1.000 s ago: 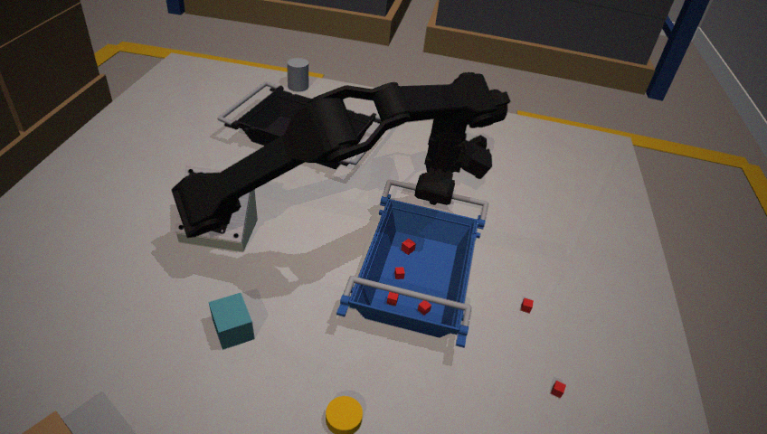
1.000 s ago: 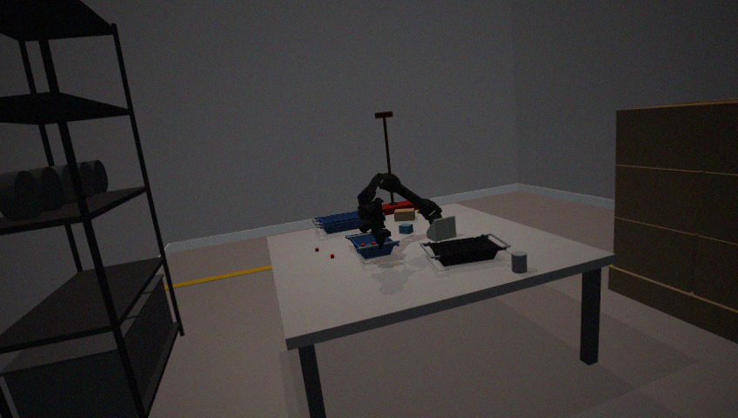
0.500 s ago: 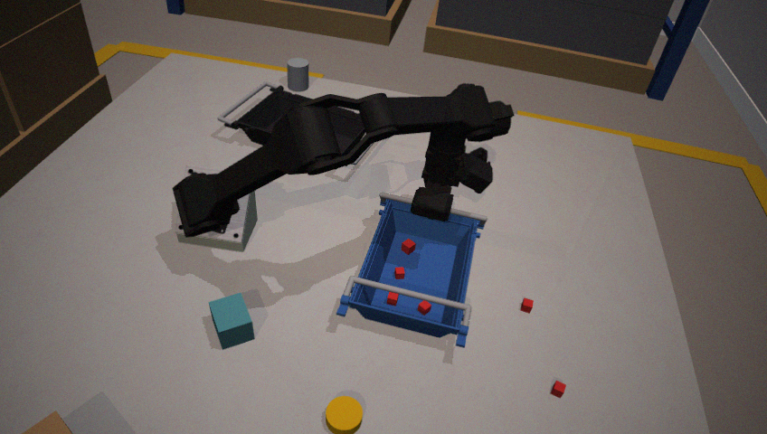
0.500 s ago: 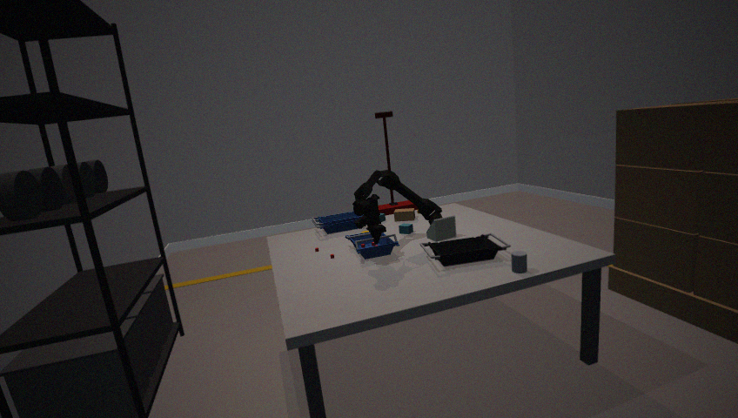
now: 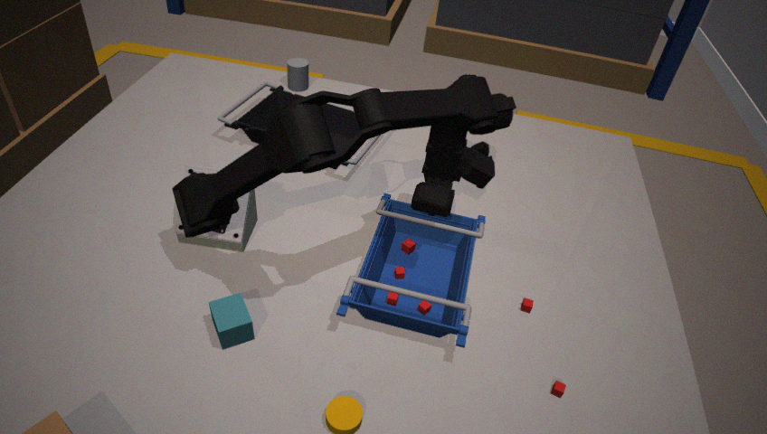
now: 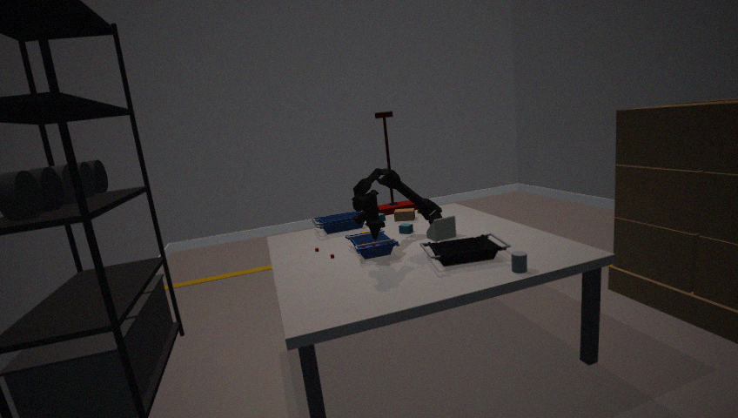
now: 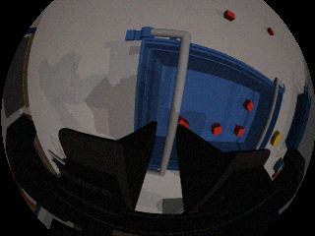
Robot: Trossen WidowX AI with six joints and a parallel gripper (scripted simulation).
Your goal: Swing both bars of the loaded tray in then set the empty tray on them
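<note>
My gripper tip is 31 cm past the black tray, 25 cm to the right of it and 4 cm above it. From my gripper tip the other things lie so: grey cylinder (49 cm to the left, 41 cm behind, 5 cm below).
</note>
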